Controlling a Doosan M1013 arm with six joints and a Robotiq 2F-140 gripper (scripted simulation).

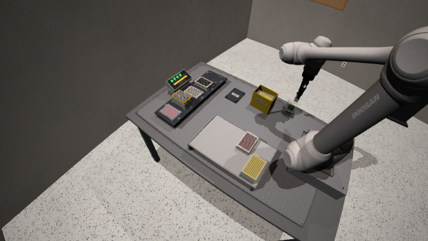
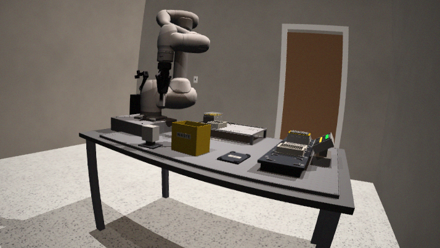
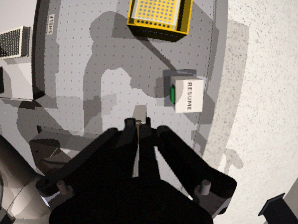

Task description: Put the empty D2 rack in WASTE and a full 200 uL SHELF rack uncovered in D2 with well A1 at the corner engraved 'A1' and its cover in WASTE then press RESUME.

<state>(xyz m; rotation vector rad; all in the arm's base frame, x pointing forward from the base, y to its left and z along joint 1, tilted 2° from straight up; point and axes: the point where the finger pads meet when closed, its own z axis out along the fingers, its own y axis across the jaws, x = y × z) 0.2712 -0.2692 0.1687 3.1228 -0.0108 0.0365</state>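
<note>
Right now the resume button box is 70 mm to the right of my hand and 170 mm below it. Also, from my hand: red rack (190 mm ahead, 370 mm to the left, 160 mm below); then yellow waste bin (210 mm ahead, 50 mm to the right, 190 mm below); then regrip nest (430 mm ahead, 50 mm to the right, 230 mm below).
</note>
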